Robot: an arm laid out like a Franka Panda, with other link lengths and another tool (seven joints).
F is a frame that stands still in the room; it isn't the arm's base.
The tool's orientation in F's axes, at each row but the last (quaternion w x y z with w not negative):
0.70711, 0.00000, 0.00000, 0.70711
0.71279, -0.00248, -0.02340, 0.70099
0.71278, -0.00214, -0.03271, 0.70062
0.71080, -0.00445, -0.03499, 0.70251
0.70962, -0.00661, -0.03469, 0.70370
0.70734, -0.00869, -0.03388, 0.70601
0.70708, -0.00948, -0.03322, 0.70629
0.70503, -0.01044, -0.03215, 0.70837
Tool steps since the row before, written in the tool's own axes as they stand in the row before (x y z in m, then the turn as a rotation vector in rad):
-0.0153, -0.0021, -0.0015, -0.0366, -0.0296, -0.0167
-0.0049, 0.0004, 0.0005, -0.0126, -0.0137, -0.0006
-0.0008, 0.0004, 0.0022, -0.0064, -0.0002, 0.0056
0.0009, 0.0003, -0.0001, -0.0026, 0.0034, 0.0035
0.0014, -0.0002, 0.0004, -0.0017, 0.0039, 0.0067
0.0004, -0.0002, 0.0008, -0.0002, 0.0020, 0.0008
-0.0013, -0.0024, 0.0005, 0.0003, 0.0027, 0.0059
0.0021, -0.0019, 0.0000, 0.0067, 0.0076, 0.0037
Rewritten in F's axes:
0.0021, -0.0153, -0.0015, 0.0296, -0.0366, -0.0167
-0.0005, -0.0049, 0.0003, 0.0135, -0.0128, -0.0005
-0.0005, -0.0009, 0.0021, -0.0002, -0.0066, 0.0053
-0.0003, 0.0009, -0.0001, -0.0036, -0.0027, 0.0032
0.0002, 0.0014, 0.0005, -0.0043, -0.0019, 0.0064
0.0002, 0.0004, 0.0008, -0.0020, -0.0002, 0.0007
0.0024, -0.0013, 0.0006, -0.0031, 0.0001, 0.0057
0.0019, 0.0021, 0.0002, -0.0078, 0.0066, 0.0034

